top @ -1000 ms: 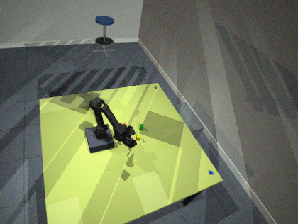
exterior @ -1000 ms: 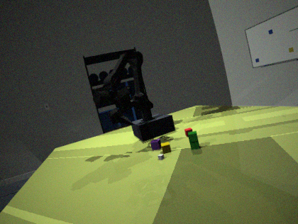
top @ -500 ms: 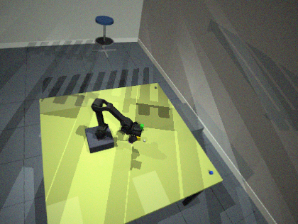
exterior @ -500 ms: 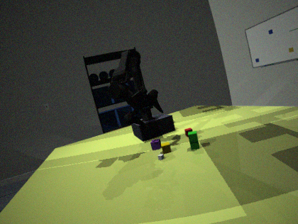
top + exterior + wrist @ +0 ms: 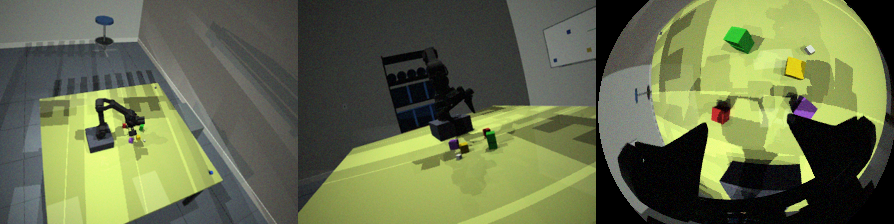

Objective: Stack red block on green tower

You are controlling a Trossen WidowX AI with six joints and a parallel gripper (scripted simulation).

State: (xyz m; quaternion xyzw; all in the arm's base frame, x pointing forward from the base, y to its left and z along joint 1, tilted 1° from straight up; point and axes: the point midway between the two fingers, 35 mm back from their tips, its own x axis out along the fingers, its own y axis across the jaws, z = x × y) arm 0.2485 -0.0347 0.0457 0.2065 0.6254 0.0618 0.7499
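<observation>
My gripper tip is now 90 mm to the right of the red block and 90 mm above it. The rest, counted from my gripper tip: purple block 90 mm below, 80 mm to the right, 20 mm behind; yellow block 90 mm below, 80 mm to the right, 50 mm ahead; tiny white block 120 mm to the right, 100 mm below, 90 mm ahead.
</observation>
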